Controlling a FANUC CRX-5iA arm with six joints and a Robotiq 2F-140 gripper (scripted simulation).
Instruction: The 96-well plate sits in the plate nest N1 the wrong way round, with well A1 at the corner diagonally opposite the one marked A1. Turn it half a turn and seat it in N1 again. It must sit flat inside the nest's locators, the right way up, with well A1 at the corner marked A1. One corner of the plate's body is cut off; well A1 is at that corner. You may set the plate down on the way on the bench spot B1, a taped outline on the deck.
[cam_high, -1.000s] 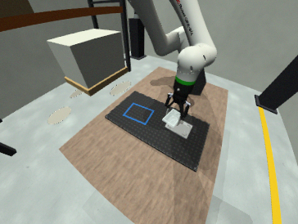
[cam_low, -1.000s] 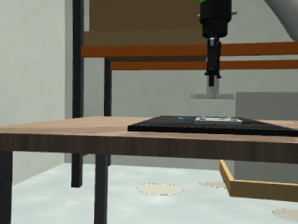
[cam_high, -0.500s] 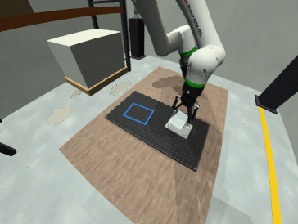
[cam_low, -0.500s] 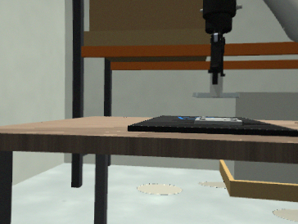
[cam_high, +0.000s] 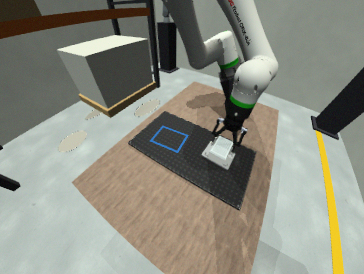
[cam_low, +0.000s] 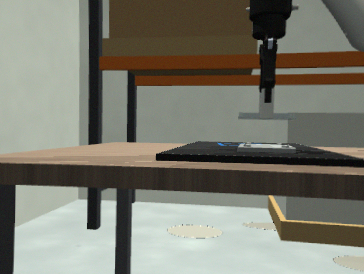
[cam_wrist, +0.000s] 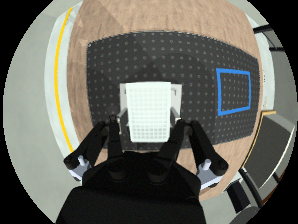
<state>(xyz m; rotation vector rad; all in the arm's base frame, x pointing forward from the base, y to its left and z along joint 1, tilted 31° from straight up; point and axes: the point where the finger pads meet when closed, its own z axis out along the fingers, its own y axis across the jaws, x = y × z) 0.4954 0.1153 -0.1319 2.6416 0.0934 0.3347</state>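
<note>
Right now the white 96-well plate is 20 mm below my hand. The rest, counted from my hand: grey plate nest N1 (100 mm below).
</note>
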